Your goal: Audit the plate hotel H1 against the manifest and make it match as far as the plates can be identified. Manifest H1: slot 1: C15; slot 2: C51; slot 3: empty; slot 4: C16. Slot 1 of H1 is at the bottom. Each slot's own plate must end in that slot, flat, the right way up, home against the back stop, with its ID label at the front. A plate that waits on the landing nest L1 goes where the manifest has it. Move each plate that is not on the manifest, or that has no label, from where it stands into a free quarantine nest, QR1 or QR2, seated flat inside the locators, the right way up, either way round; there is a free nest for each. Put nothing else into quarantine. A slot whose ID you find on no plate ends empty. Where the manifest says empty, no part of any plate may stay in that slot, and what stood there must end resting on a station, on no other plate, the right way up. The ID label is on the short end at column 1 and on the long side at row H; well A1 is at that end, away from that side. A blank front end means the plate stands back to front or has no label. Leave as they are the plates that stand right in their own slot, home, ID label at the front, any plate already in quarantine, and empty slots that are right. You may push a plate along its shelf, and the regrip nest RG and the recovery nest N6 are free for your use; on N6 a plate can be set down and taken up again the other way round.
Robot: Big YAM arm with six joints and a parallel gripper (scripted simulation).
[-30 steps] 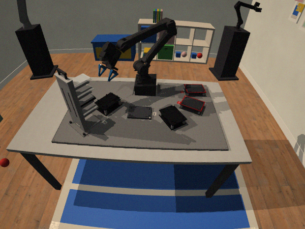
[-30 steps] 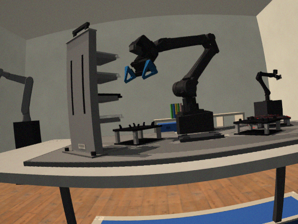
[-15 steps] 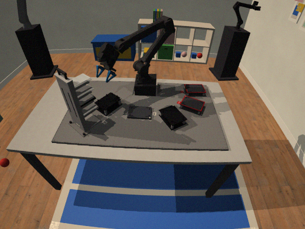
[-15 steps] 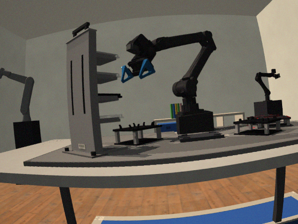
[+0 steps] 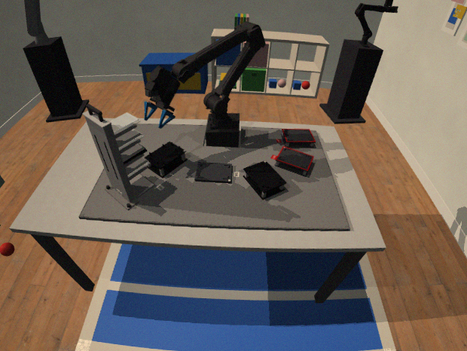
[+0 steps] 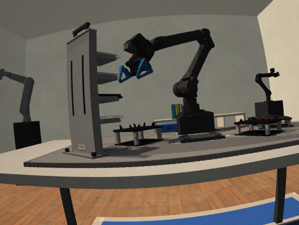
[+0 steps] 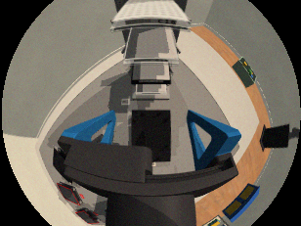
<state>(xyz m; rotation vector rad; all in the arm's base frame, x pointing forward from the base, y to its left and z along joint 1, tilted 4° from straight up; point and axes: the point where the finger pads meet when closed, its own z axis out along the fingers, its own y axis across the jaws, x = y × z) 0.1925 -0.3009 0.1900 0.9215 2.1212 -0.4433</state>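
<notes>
Now: the dark plate 11 cm to the right of my hand, 10 cm ahead of it and 7 cm below it. From my hand the other things lie so: plate hotel H1: 17 cm to the right, 15 cm ahead, 6 cm below.
</notes>
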